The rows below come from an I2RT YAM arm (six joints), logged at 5 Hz.
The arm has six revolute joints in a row. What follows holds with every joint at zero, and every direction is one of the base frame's. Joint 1 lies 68.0 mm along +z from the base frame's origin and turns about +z. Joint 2 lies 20.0 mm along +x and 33.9 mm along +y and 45.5 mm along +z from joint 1 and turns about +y. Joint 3 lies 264.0 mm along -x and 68.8 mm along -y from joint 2 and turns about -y. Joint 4 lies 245.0 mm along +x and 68.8 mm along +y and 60.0 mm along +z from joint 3 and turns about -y. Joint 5 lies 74.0 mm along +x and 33.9 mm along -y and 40.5 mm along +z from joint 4 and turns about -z. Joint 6 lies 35.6 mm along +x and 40.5 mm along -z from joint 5 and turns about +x. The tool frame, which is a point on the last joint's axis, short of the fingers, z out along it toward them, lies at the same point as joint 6; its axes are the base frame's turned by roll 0.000, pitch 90.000 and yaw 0.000 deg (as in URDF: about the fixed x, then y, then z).
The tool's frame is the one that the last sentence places.
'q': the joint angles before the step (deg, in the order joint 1, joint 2, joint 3, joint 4, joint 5, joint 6). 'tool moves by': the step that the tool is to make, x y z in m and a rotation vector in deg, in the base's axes. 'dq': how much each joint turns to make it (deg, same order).
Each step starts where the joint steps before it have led.
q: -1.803, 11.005, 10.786, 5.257, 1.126, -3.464
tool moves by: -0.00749, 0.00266, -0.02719, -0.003, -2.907, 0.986
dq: 1.440, -9.030, -7.015, 0.892, 0.457, 0.000
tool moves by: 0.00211, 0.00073, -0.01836, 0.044, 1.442, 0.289
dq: 0.437, -1.809, -3.521, 0.269, 0.152, 0.021
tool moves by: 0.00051, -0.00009, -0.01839, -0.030, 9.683, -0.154
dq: 0.003, 0.001, 0.023, -9.704, 0.157, -0.022
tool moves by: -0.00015, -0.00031, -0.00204, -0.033, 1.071, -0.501
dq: 0.001, -0.005, 0.001, -1.077, 0.503, 0.001
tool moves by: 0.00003, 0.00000, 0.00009, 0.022, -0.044, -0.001
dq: 0.000, 0.022, 0.000, 0.065, -0.001, 0.022
